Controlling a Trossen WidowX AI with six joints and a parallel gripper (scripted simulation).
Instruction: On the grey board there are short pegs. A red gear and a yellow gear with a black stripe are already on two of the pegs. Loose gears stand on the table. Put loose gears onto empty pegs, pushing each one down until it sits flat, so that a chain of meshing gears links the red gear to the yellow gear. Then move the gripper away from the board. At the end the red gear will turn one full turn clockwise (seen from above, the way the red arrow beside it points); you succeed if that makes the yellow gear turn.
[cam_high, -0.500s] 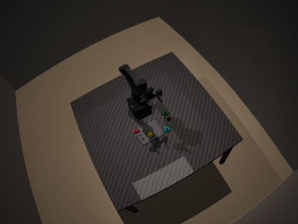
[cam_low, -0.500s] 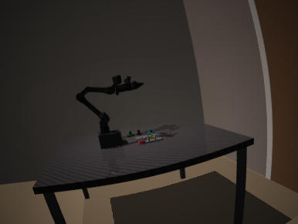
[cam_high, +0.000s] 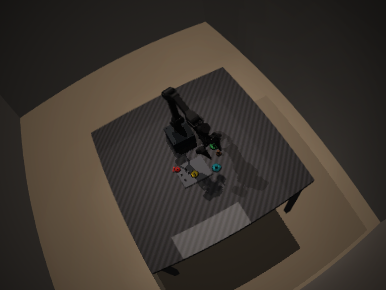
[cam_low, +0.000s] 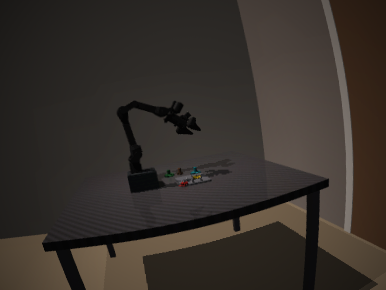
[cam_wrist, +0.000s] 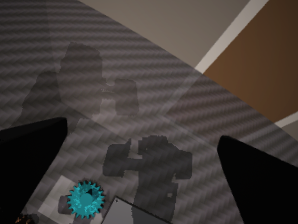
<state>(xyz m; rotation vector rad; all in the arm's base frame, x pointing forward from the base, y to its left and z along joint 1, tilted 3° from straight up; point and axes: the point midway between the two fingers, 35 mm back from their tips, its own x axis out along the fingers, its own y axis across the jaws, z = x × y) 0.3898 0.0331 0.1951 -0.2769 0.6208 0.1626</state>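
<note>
Right now the teal gear is 240 mm below my gripper tip, 40 mm behind it and 10 mm to the left of it. Also, from my gripper tip: brown gear: 240 mm below, 120 mm behind, 90 mm to the left; then green gear: 240 mm below, 190 mm behind, 100 mm to the left; then yellow gear: 240 mm below, 130 mm to the right, 90 mm behind.
</note>
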